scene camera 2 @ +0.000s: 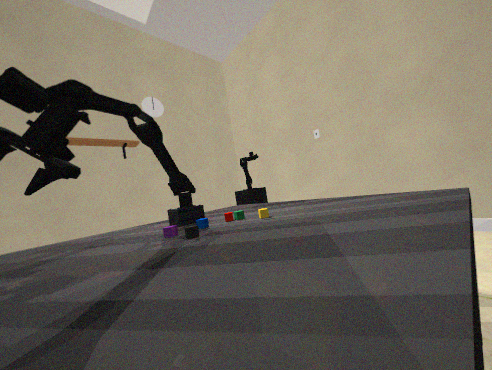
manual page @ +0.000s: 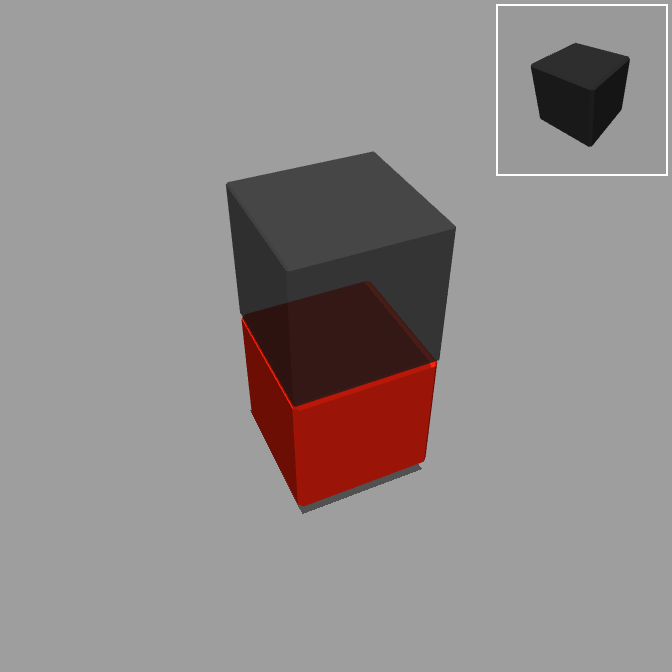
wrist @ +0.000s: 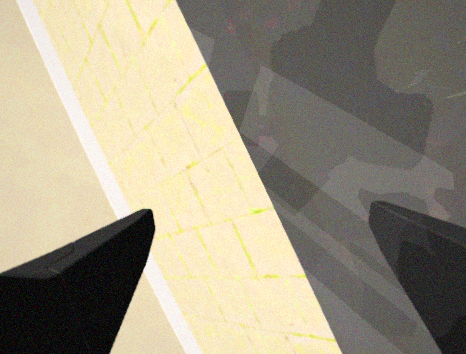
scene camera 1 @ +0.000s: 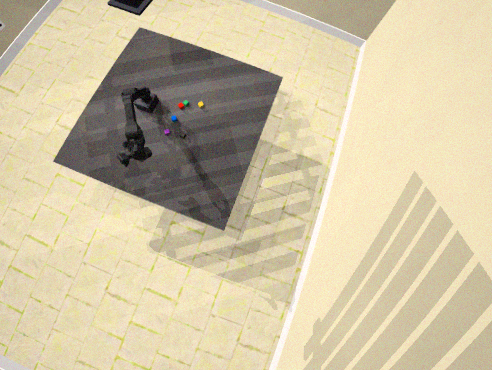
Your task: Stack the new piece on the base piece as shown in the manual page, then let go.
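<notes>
Small cubes lie separately on the dark table: red, green, yellow, blue, purple and black. Red and green are side by side, very close. None is stacked. The frames do not tell which is the new or base piece. My gripper is open and empty, raised well above the table, off to the purple cube's side. No cube shows in the wrist view.
My arm's base stands near the red and blue cubes. In scene camera 2, a second small arm on a dark block stands behind the table. The wrist view shows the table's edge, pale floor tiles and a white skirting strip.
</notes>
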